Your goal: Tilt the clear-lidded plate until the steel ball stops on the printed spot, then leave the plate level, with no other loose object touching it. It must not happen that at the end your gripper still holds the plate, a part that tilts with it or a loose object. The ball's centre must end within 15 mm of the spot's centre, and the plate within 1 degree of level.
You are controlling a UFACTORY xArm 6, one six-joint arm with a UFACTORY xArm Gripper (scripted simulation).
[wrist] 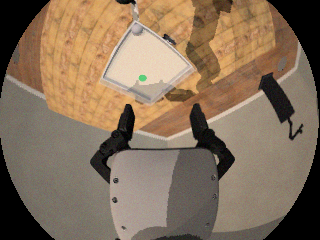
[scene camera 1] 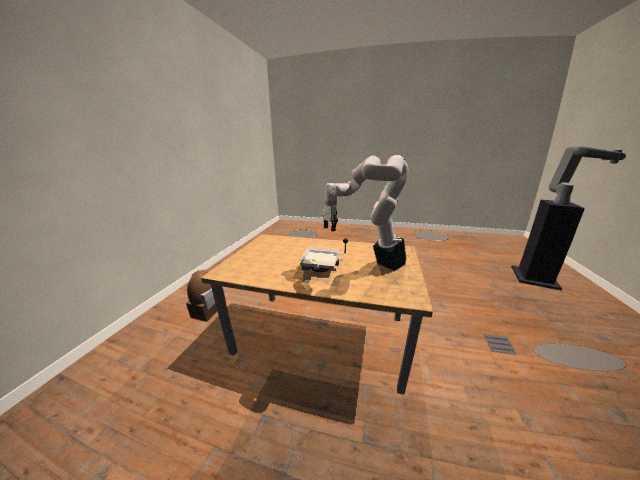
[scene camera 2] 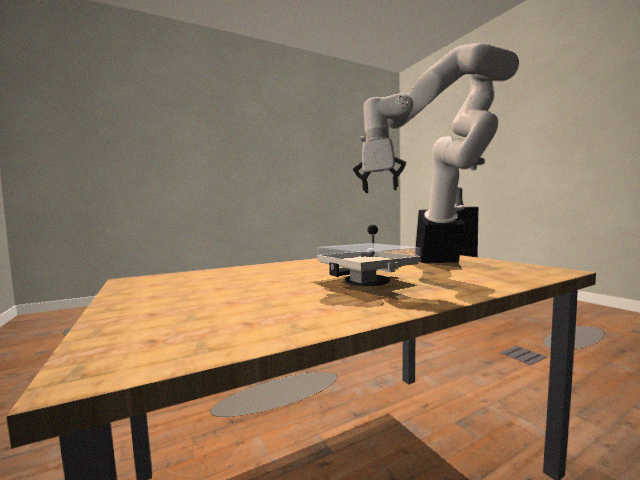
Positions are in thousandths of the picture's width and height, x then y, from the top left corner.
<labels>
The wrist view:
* my gripper: 508, 456
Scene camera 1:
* clear-lidded plate: 502, 536
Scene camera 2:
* my gripper: 595, 399
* clear-lidded plate: 566, 541
</labels>
